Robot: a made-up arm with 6 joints.
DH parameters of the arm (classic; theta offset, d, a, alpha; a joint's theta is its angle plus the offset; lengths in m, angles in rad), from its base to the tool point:
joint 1: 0 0.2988 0 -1.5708
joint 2: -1.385 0 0.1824 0
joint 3: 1.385 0 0.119 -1.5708
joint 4: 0 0.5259 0 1.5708
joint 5: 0 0 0.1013 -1.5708
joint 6: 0 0.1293 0 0
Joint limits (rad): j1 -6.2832..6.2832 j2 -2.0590..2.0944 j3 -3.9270..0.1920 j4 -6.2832..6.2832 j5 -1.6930..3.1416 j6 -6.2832..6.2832
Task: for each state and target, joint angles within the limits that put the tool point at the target. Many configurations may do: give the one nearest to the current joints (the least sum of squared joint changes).
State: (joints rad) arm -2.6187 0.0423 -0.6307 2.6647 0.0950 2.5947
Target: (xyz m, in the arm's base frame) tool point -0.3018 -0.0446 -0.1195
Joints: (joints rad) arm -2.8145 0.0724 -0.4424 2.6308 -0.0853 2.5947
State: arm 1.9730 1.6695 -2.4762 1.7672 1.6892 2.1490
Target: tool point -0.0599 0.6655 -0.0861
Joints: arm 1.4206 1.6552 -2.3729 1.6735 1.9980 2.1490
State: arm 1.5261 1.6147 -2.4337 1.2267 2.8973 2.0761
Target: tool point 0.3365 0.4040 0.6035
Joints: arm 0.6667 0.9502 -2.8805 1.3168 3.0473 2.0761
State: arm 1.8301 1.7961 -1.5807 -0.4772 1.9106 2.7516
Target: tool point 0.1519 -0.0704 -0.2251
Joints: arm 2.0850 1.8328 -1.2625 -0.6380 2.1696 2.7516
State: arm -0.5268 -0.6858 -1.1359 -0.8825 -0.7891 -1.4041
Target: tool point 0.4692 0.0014 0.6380
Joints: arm -0.3004 -0.6493 -0.8675 -1.0241 -0.9478 -1.4041
